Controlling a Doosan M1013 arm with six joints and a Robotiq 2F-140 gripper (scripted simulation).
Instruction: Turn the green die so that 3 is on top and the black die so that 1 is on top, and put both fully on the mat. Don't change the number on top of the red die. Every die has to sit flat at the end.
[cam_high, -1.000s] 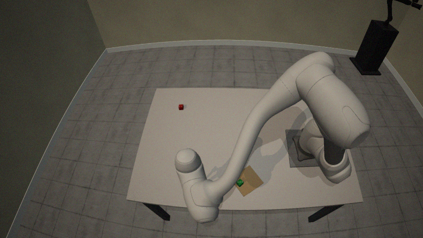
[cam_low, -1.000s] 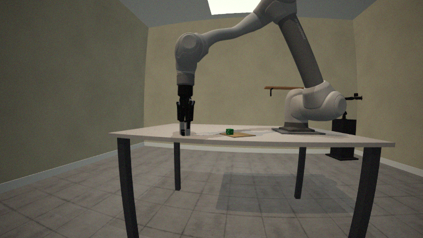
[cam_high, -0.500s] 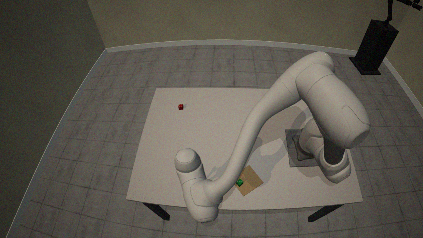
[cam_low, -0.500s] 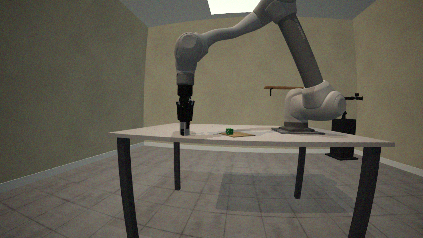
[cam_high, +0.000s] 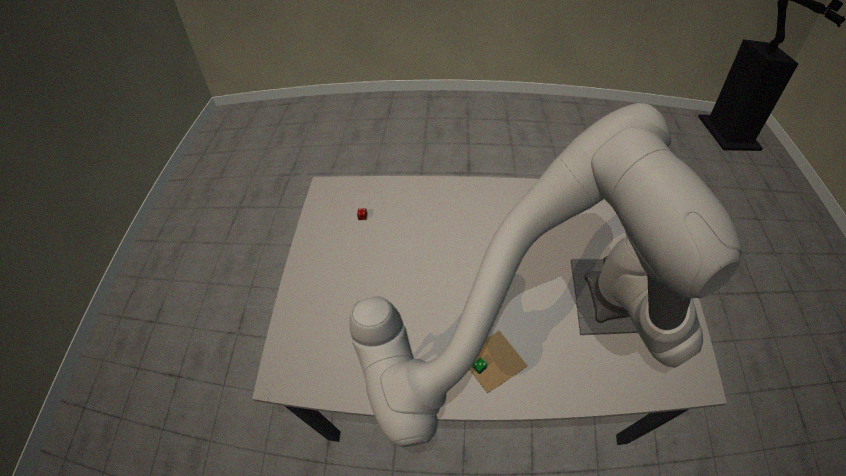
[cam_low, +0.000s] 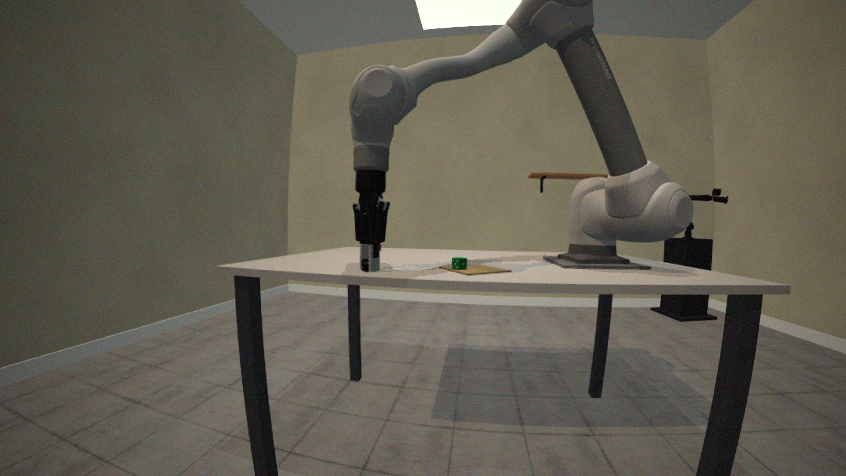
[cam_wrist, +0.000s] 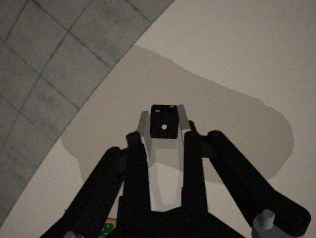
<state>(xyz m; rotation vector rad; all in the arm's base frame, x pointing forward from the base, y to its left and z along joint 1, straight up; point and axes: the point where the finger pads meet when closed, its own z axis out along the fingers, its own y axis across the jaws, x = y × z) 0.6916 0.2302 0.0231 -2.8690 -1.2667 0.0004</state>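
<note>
Right now the tan mat is 270 mm behind my hand, 60 mm to the right of it and 30 mm below it. The rest, counted from my hand: red die: 630 mm to the right, 120 mm ahead, 20 mm below; black die: 20 mm below; green die: 230 mm behind, 50 mm to the right, 20 mm below.
</note>
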